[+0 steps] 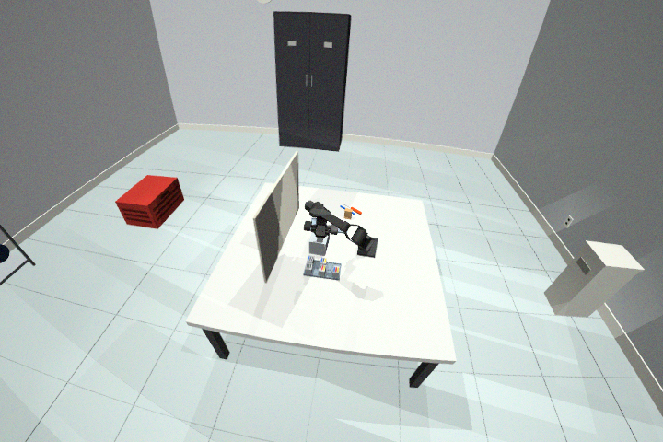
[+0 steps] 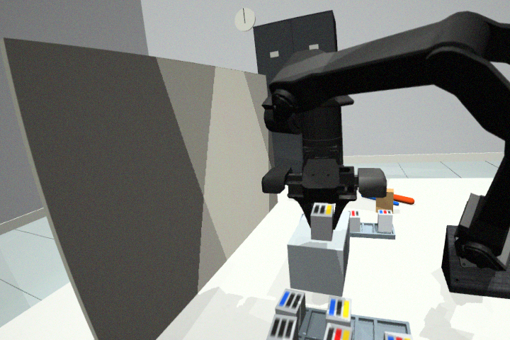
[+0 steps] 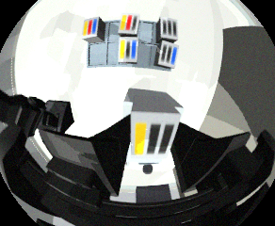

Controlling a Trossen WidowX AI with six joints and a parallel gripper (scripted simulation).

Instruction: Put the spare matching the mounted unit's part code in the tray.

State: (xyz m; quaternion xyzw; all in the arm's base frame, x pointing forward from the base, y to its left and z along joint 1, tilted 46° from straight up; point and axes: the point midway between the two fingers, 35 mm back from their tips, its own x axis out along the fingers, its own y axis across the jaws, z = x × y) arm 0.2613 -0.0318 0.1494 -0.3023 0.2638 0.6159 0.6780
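Now: the grey mounted unit 1 cm ahead of my gripper tip, 7 cm to the right of it and 9 cm below it. From my gripper tip the other things lie so: tall grey panel 24 cm ahead, 9 cm to the right, 9 cm above.
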